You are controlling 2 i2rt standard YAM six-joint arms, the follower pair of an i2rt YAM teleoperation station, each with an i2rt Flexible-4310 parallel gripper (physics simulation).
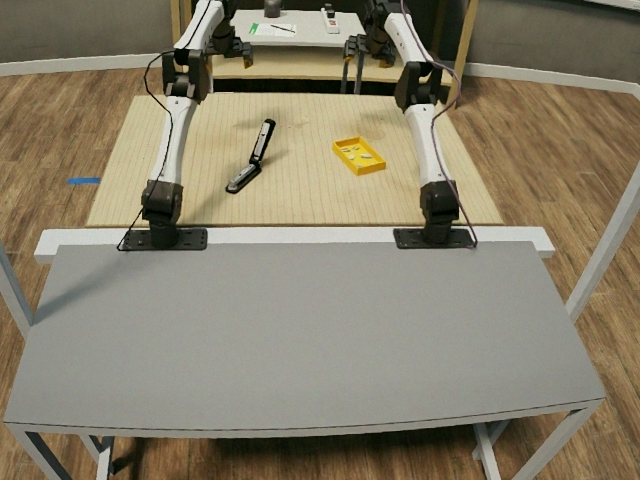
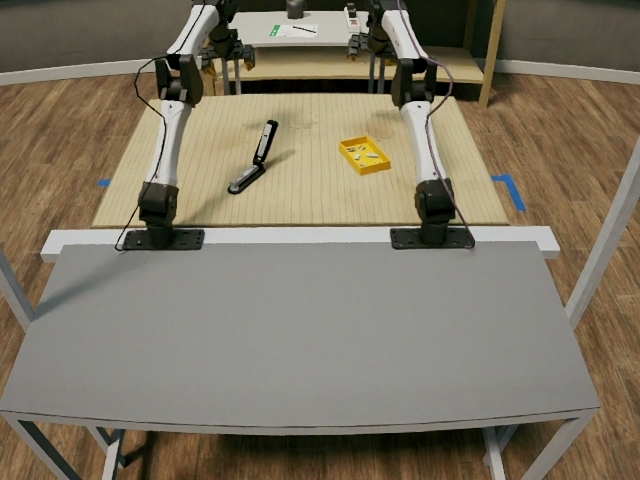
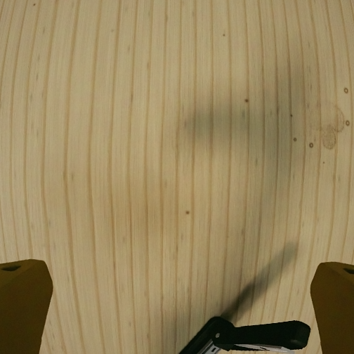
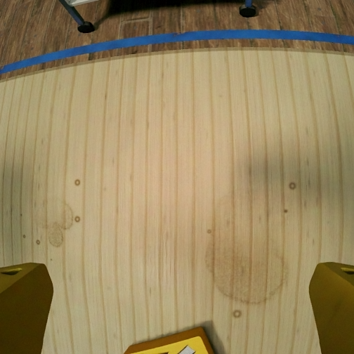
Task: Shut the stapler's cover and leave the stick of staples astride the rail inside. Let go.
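Pixels of known places: left gripper, fingertip midpoint: (image 1: pixel 228 69) (image 2: pixel 231 72); right gripper, fingertip midpoint: (image 1: pixel 364 63) (image 2: pixel 369 62); left arm's base, origin of the base link: (image 1: pixel 165 242) (image 2: pixel 163 241); right arm's base, origin of the base link: (image 1: pixel 433 240) (image 2: pixel 431 240).
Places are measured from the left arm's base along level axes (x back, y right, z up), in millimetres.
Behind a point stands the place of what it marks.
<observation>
The black stapler stands open on the wooden board. Its base (image 1: pixel 242 178) @(x -236, y 180, z 7 mm) (image 2: pixel 246 179) @(x -254, y 183, z -7 mm) (image 3: pixel 200 347) lies toward the near left of the board, and its cover (image 1: pixel 263 139) @(x -327, y 236, z 72 mm) (image 2: pixel 265 140) @(x -328, y 235, z 71 mm) (image 3: pixel 272 335) is swung up from the hinge at the far end. Silvery metal shows along both parts; whether a stick of staples sits on the rail is too small to tell. My left gripper (image 1: pixel 228 62) @(x -485, y 135, z 210 mm) (image 2: pixel 229 65) @(x -485, y 135, z 210 mm) (image 3: pixel 181 281) is open, high above the board beyond the stapler. My right gripper (image 1: pixel 367 60) @(x -559, y 537, z 204 mm) (image 2: pixel 371 57) @(x -559, y 537, z 204 mm) (image 4: pixel 181 282) is open, high beyond the yellow tray.
The yellow tray (image 1: pixel 371 169) @(x -294, y 539, z -4 mm) (image 2: pixel 375 167) @(x -294, y 539, z 1 mm) (image 4: pixel 167 341) with several small grey pieces stands right of the stapler on the wooden board (image 1: pixel 305 206) @(x -145, y 342, z -16 mm) (image 2: pixel 310 206) @(x -145, y 356, z -16 mm). A white table (image 1: pixel 310 37) (image 2: pixel 330 37) with paper and a pen stands behind the board.
</observation>
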